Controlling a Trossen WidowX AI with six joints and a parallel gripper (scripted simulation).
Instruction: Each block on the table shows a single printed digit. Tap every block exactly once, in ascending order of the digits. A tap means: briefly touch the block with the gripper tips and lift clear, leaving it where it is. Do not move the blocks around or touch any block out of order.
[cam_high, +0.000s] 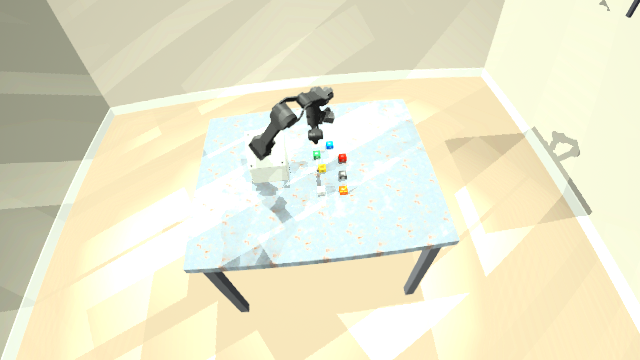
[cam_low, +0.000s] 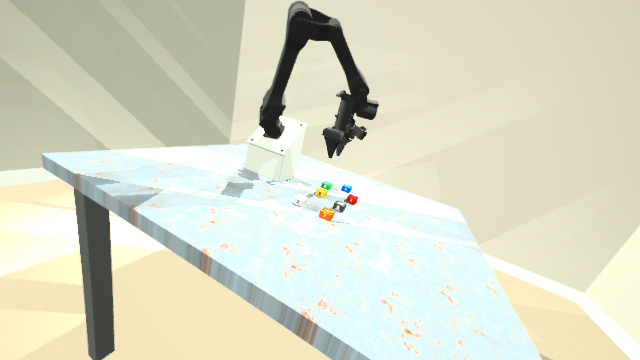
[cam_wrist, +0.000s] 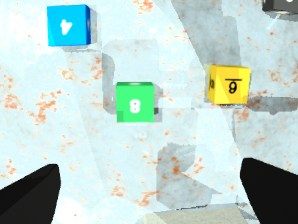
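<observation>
Right now the white block is 200 mm to the right of my gripper tip, 120 mm below it and 20 mm behind it. The rest, counted from my gripper tip: yellow block 120 mm below, 80 mm to the right, 10 mm ahead; blue block 120 mm below, 70 mm ahead, 50 mm to the left; green block 120 mm below, 10 mm to the left.
</observation>
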